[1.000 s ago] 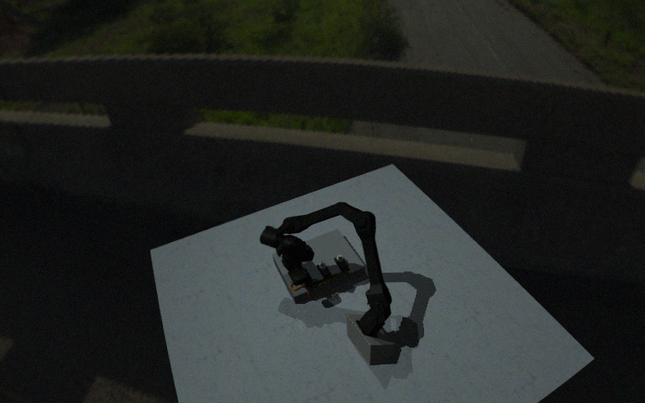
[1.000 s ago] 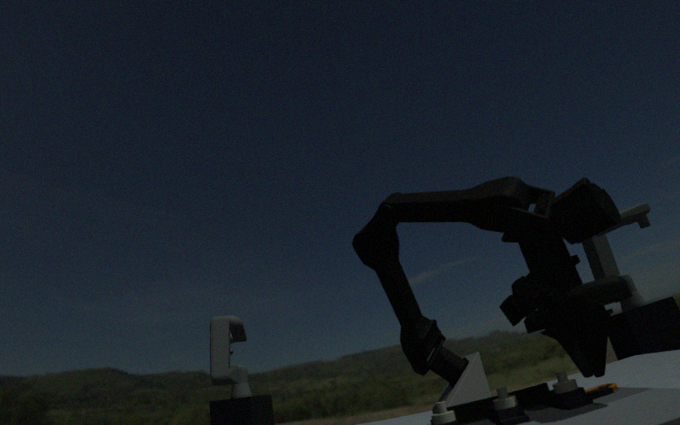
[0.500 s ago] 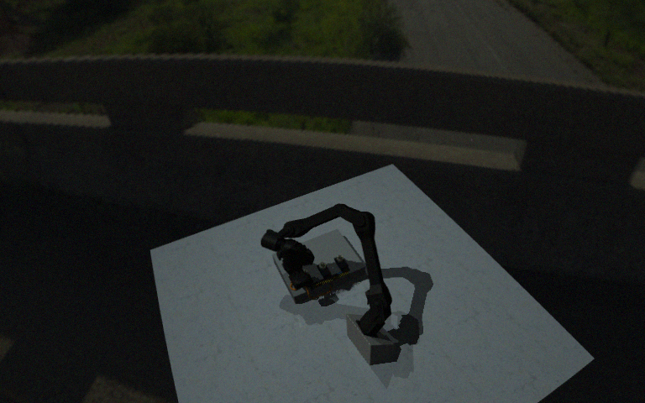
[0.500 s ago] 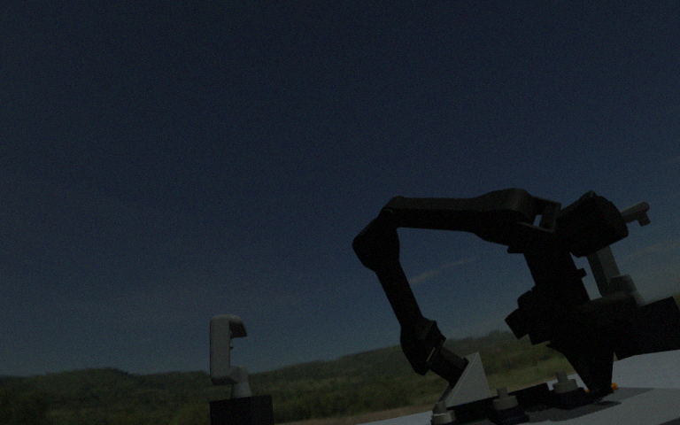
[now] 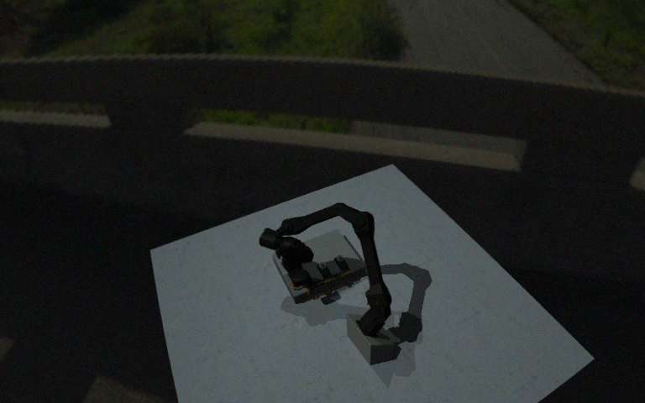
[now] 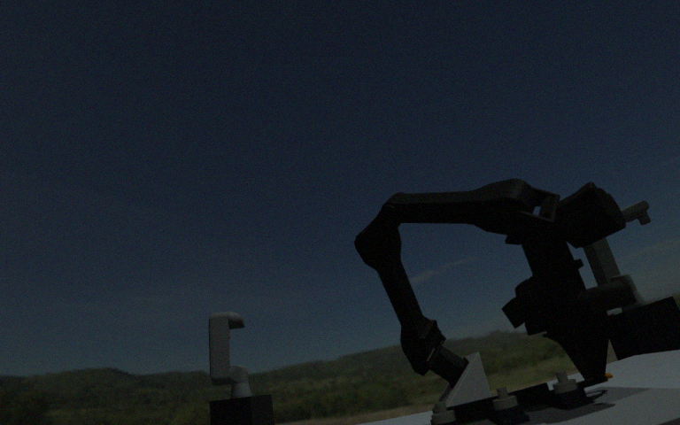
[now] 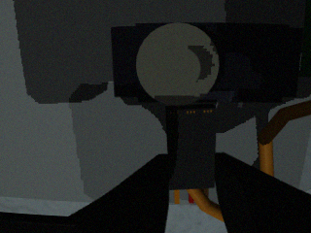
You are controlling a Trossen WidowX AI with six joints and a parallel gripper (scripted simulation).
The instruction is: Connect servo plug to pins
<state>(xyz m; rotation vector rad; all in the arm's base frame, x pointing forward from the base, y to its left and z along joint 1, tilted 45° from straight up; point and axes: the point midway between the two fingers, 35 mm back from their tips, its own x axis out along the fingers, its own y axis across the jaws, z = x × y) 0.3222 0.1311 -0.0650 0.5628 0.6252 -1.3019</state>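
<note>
Right now my gripper tip is 5 cm past the blue band, 16 cm to the left of it and 1 cm below it. Round my gripper tip: grey holder: 11 cm ahead, 11 cm to the right, 4 cm below.
</note>
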